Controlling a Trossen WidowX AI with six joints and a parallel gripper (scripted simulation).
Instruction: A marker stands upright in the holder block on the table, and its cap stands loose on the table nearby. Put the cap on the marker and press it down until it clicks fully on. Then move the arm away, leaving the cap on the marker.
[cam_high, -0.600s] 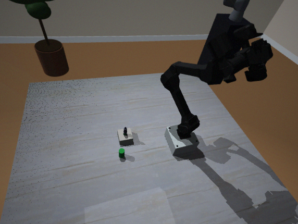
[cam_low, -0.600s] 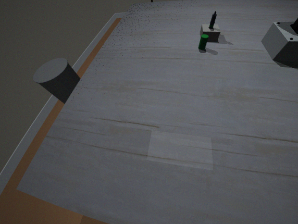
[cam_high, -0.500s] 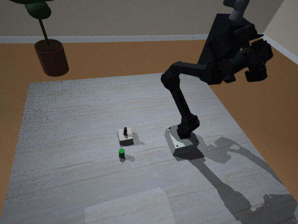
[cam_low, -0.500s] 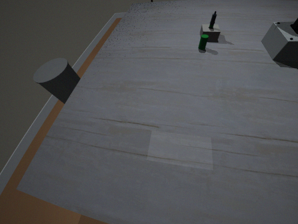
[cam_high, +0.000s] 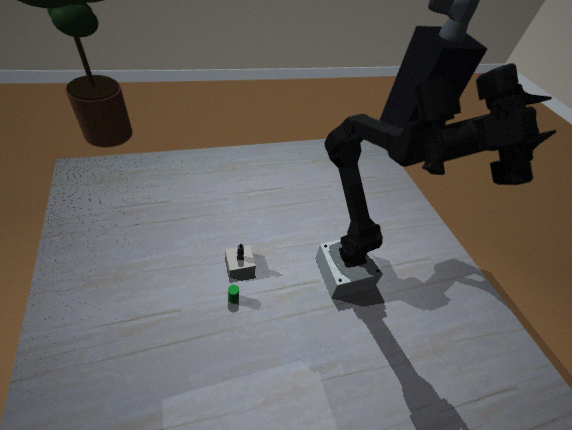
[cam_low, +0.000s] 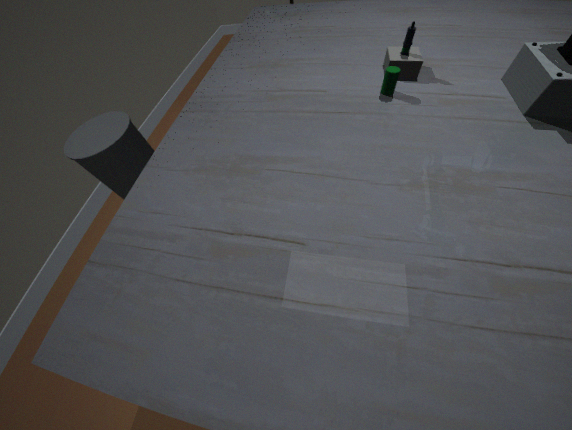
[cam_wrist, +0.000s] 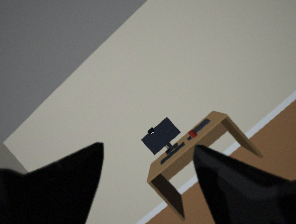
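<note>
The green cap is 580 mm below my gripper tip, 510 mm ahead of it and 70 mm to the right of it. The rest, counted from my gripper tip: holder block: 590 mm below, 480 mm ahead, 170 mm to the right.
</note>
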